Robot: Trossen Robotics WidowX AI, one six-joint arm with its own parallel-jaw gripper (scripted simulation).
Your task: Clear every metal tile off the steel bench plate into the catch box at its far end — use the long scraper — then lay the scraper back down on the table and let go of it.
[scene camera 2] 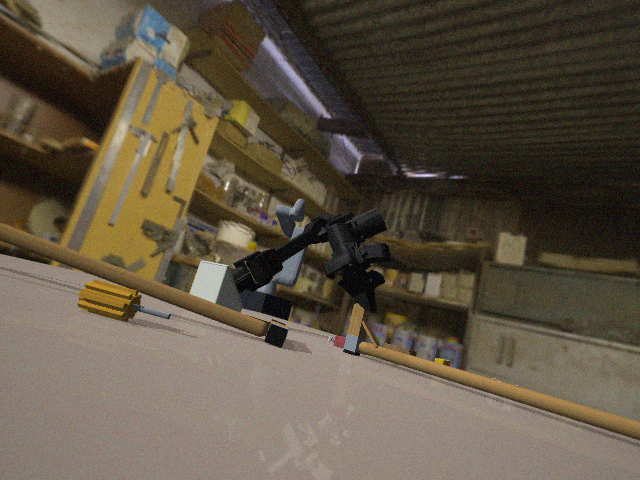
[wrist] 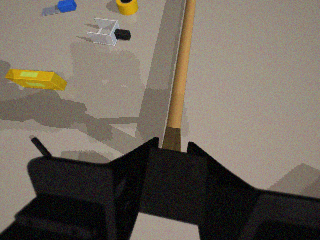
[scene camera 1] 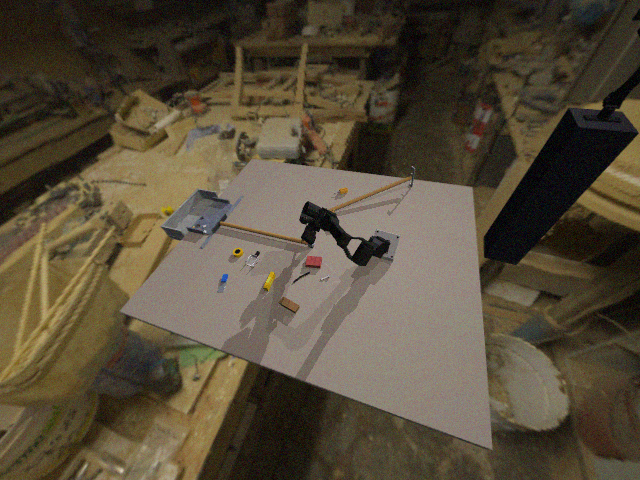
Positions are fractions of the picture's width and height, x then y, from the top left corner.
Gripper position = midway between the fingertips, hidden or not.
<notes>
In view: my gripper (scene camera 2: 0.58, 0.65) and an orange screwdriver (scene camera 2: 0.16, 0.62).
My gripper is seen too in the wrist view (wrist: 0.54, 0.60). The wrist view does not show the orange screwdriver: it is out of frame.
</notes>
